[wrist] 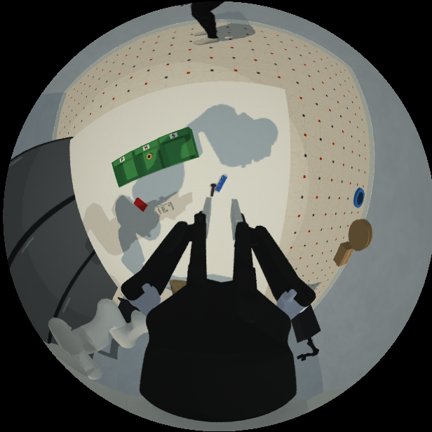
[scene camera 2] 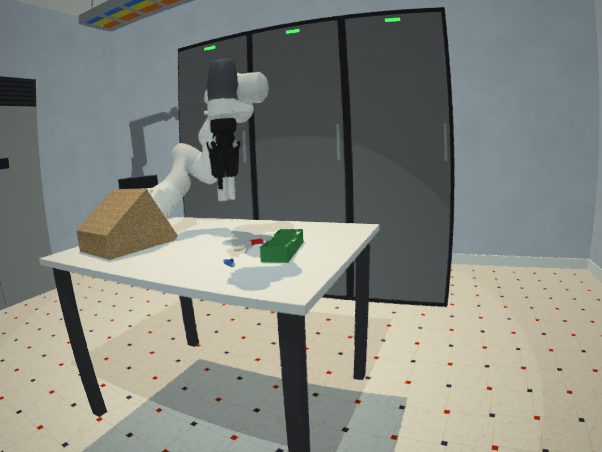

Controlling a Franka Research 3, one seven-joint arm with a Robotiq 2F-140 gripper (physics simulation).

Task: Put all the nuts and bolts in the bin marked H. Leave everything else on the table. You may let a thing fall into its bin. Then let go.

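A dark bolt (wrist: 213, 189) lies on the table beside a blue cylinder (scene camera 2: 229, 263) (wrist: 221, 183) with a pale end. A green three-part bin (scene camera 2: 274, 255) (wrist: 192, 141) stands on the table, its parts marked F, H and S. A small brass-coloured nut (wrist: 151, 157) lies in the middle part, marked H. My gripper (scene camera 2: 226, 199) (wrist: 220, 206) is open with a narrow gap and empty, high above the table. In the wrist view the bolt shows just beyond the left fingertip.
A red block (scene camera 2: 256, 241) (wrist: 140, 204) and a pale dotted piece (scene camera 2: 239, 248) (wrist: 165, 208) lie on the table near the bin. A large brown wedge-shaped block (scene camera 2: 120, 225) stands at the table's left, near the arm. Dark cabinets (scene camera 2: 300, 175) stand behind the table.
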